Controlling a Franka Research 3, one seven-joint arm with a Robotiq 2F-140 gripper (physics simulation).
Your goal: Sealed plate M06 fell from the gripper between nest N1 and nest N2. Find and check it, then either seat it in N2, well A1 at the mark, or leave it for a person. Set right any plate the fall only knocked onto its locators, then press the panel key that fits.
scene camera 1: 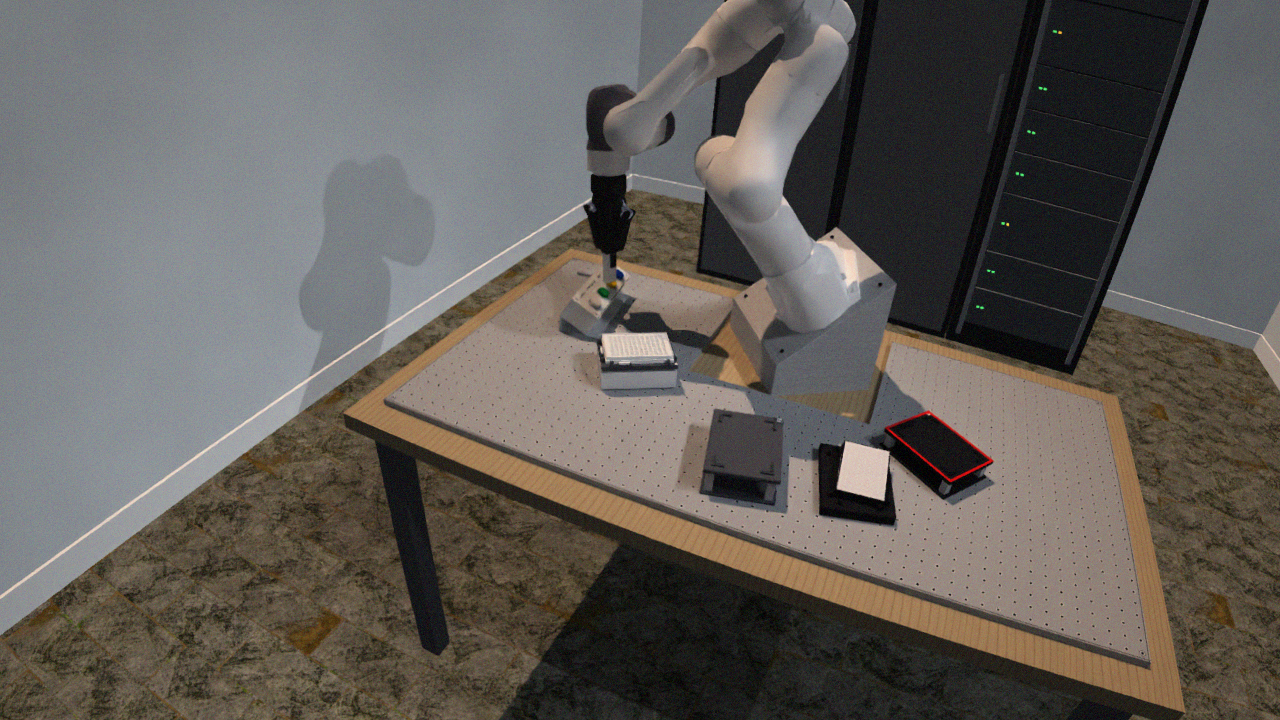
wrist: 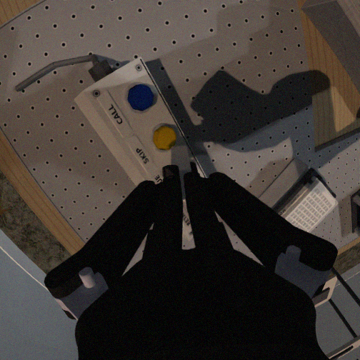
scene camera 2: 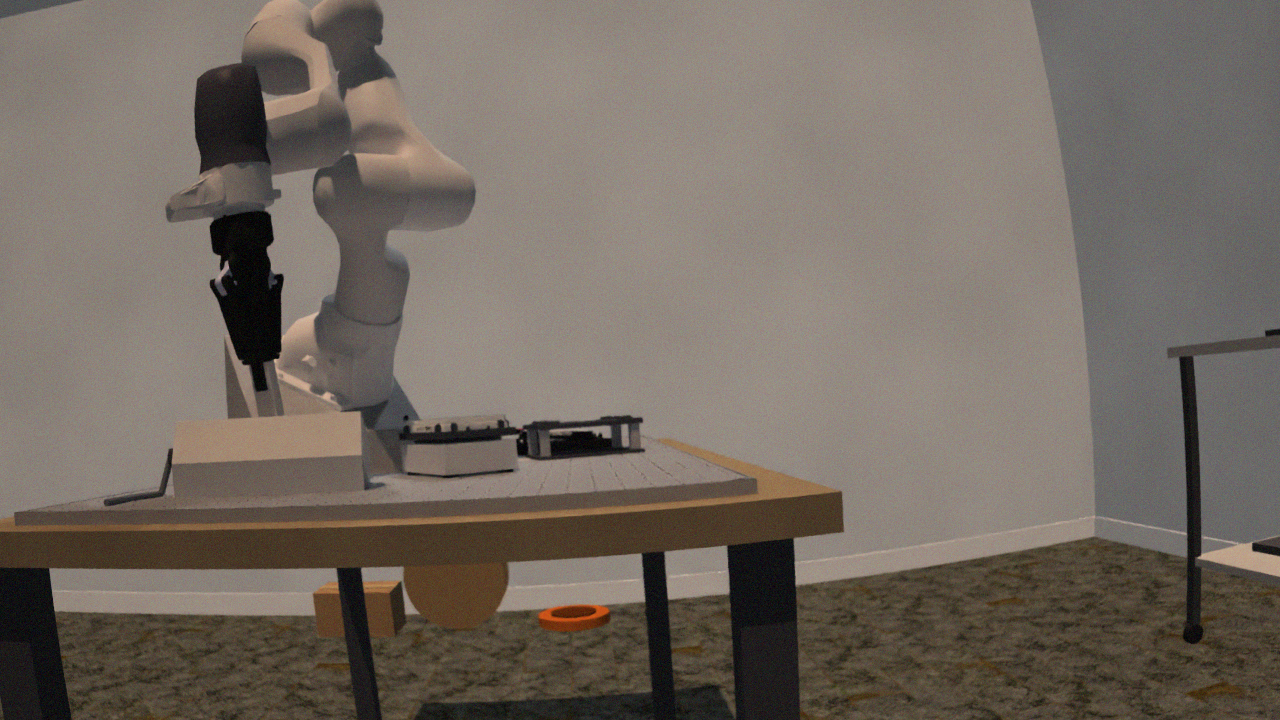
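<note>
My gripper (scene camera 1: 609, 275) (wrist: 179, 157) is shut and empty, pointing down over the key panel (scene camera 1: 583, 318) (scene camera 2: 268, 452) (wrist: 107, 131). Its tips are close to the yellow SKIP key (wrist: 164, 137); contact cannot be told. The blue CALL key (wrist: 140, 97) is farther along, and a green key (scene camera 1: 603, 292) shows in scene camera 1. A white plate (scene camera 1: 864, 471) lies askew and looks tilted on a black base (scene camera 1: 838, 507). A pale plate with a well pattern (scene camera 1: 637, 347) (wrist: 311, 206) rests on a white block (scene camera 1: 639, 376) (scene camera 2: 460, 455). No M06, N1 or N2 label is readable.
A dark grey raised stand (scene camera 1: 744, 443) (scene camera 2: 583, 421) is left of the black base in scene camera 1. A red-edged black platform on posts (scene camera 1: 938, 445) stands to its right. The robot's pedestal (scene camera 1: 832, 349) rises at the back, and a cable (wrist: 55, 66) leaves the panel.
</note>
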